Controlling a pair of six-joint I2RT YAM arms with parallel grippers.
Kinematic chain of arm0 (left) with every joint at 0, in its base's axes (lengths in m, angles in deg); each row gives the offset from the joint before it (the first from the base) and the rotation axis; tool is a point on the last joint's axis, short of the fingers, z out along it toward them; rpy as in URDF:
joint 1: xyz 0 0 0.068 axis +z
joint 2: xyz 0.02 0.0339 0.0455 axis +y
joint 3: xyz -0.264 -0.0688 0 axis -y
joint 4: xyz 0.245 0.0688 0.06 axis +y
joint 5: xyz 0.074 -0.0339 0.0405 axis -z
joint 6: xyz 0.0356 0 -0.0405 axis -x
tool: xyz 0 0 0 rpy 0 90 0
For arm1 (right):
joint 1: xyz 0 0 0.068 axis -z
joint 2: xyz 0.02 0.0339 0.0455 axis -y
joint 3: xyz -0.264 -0.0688 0 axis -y
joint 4: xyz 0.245 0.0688 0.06 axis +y
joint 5: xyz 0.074 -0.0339 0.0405 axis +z
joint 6: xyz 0.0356 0 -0.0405 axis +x
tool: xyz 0 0 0 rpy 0 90 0
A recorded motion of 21 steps. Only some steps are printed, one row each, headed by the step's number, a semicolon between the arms.
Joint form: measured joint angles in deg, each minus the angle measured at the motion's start. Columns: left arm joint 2, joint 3, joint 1, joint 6, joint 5, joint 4; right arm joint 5, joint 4, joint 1, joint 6, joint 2, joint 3.
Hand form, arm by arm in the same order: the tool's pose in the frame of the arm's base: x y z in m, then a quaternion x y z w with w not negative. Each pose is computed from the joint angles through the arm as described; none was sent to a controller.
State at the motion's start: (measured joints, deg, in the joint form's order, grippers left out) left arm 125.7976 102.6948 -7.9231 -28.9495 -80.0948 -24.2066; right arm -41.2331 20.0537 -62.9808 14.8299 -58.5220 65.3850
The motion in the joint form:
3: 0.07 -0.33 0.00 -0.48 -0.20 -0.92; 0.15 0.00 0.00 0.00 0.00 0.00
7: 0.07 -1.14 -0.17 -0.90 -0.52 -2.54; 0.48 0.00 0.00 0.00 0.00 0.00
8: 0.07 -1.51 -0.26 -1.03 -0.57 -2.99; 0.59 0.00 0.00 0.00 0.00 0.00
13: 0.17 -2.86 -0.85 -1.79 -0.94 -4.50; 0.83 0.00 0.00 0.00 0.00 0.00
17: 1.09 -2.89 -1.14 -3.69 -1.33 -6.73; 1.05 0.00 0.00 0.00 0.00 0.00
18: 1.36 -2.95 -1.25 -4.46 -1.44 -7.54; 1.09 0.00 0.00 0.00 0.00 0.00
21: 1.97 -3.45 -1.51 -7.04 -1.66 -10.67; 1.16 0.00 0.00 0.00 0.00 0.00
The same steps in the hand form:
3: 0.5033 -0.0346 0.2870 -0.26737 0.65278 0.54378 0.45463; 0.1191 0.1821 0.4045 -0.10034 0.75890 0.15136 0.62537
7: 0.5023 -0.0360 0.2846 -0.27012 0.65082 0.54346 0.45619; 0.1191 0.1823 0.4045 -0.10219 0.75894 0.15340 0.62453
8: 0.5019 -0.0367 0.2831 -0.26959 0.65097 0.54356 0.45618; 0.1190 0.1824 0.4044 -0.10281 0.75895 0.15408 0.62425
13: 0.5004 -0.0416 0.2767 -0.26438 0.65315 0.54542 0.45388; 0.1190 0.1825 0.4044 -0.10416 0.75897 0.15556 0.62363
17: 0.5023 -0.0445 0.2719 -0.26100 0.65335 0.54917 0.45102; 0.1189 0.1827 0.4044 -0.10539 0.75899 0.15692 0.62306
18: 0.5028 -0.0455 0.2704 -0.25921 0.65364 0.55065 0.44983; 0.1189 0.1827 0.4044 -0.10561 0.75899 0.15716 0.62296
21: 0.5032 -0.0479 0.2667 -0.25521 0.65340 0.55415 0.44816; 0.1189 0.1827 0.4044 -0.10601 0.75899 0.15759 0.62278

